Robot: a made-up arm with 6 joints.
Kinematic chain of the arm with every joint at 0, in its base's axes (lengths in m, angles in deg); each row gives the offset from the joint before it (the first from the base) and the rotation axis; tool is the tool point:
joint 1: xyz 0 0 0.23 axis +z
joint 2: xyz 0 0.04 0 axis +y
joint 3: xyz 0 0 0.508 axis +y
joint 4: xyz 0 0 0.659 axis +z
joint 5: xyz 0 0 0 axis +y
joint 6: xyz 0 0 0.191 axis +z
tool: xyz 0 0 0
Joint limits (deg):
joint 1: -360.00..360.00
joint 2: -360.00..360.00
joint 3: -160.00..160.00
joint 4: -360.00..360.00
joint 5: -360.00..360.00
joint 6: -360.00..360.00
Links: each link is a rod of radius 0.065 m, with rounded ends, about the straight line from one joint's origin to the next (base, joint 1, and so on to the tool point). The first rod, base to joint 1, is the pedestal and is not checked.
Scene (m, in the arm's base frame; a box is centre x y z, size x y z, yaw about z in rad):
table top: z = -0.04
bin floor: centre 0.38 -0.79 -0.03 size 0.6 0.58 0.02 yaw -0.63
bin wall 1: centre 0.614 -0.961 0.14 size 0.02 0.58 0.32 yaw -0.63
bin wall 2: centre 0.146 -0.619 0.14 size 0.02 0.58 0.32 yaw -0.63
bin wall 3: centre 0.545 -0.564 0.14 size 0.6 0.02 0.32 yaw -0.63
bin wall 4: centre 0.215 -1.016 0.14 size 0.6 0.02 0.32 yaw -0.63
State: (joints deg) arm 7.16 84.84 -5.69 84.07 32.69 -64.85
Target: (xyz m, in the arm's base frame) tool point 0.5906 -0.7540 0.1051
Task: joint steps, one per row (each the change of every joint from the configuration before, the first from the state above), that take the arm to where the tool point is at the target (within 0.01 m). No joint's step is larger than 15 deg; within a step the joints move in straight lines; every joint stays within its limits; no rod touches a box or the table.
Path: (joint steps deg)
1: -14.29 -10.55 14.40 -4.65 9.81 0.00
2: -14.29 -10.54 14.40 -4.65 9.81 0.00
3: -14.29 -10.55 14.39 -4.66 9.81 0.00
4: -14.29 -10.55 14.40 -4.65 9.81 0.00
5: -14.29 -10.54 14.40 -4.65 9.81 0.00
6: 0.13 9.12 2.57 -0.65 -2.09 0.00
7: 0.13 9.11 2.56 -0.64 -2.09 0.00

